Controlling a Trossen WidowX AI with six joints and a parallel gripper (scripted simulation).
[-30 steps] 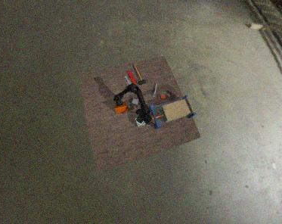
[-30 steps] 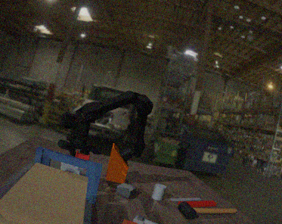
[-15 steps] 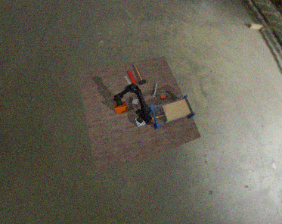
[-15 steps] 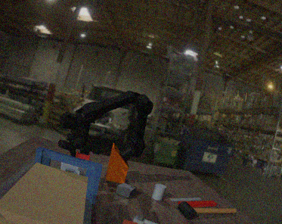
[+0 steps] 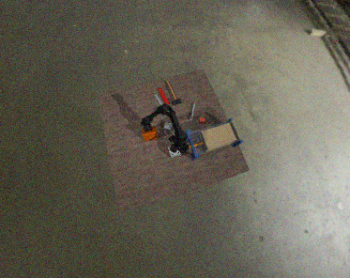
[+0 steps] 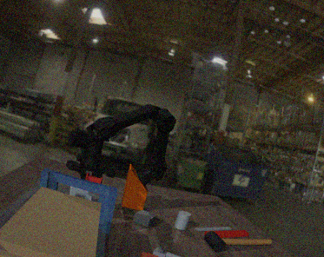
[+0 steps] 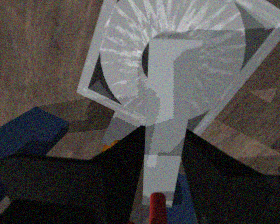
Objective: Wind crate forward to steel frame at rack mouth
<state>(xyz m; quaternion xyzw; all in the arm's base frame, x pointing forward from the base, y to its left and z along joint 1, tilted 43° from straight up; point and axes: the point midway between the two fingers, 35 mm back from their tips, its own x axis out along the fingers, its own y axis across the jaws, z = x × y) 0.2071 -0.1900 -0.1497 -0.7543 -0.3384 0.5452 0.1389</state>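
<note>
Right now my gripper tip is 2 cm below the winch handle, 1 cm to the right of it and 1 cm short of it. Also, from my gripper tip: blue steel frame (11 cm ahead, 3 cm to the right, 2 cm above); then winch (6 cm below, 6 cm behind, 3 cm to the right); then red knob (5 cm ahead, 5 cm above, 2 cm to the left).
</note>
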